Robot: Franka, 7 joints.
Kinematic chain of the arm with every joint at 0, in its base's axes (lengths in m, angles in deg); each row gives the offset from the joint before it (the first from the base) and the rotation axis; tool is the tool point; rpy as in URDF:
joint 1: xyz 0 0 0.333 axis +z
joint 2: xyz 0 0 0 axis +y
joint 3: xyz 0 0 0.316 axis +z
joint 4: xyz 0.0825 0 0 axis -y
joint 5: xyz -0.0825 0 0.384 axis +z
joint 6: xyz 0 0 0 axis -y
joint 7: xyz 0.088 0 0 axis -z
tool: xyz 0 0 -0.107 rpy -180 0 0
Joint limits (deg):
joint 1: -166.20..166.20
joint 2: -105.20..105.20
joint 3: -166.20..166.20
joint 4: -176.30..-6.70
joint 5: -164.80..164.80
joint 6: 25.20..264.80
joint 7: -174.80..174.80
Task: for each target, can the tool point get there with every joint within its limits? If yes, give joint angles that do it. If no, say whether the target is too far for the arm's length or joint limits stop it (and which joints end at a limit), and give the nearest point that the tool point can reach.
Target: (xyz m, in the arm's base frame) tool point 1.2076 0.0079 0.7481
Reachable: no: too far | nearest point 0.8113 0.0053 0.6119 | short by 0.419 m
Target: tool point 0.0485 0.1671 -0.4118
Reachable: no: joint limits stop it (at a limit: joint 2) | nearest point 0.0516 0.1779 -0.3516 | short by 0.061 m
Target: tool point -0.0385 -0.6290 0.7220
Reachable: yes | joints 49.80 -84.12 -51.26 -59.78 14.62 93.13 -8.14
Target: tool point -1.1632 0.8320 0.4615
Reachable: no: too far | nearest point -0.6950 0.4971 0.4098 | short by 0.578 m
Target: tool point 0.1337 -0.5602 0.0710
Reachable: yes | joints 55.05 -68.19 -124.82 -100.77 124.15 178.55 -58.28
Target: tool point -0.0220 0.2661 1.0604
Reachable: yes | joints 48.72 -4.10 21.59 -51.98 137.92 60.68 -1.07
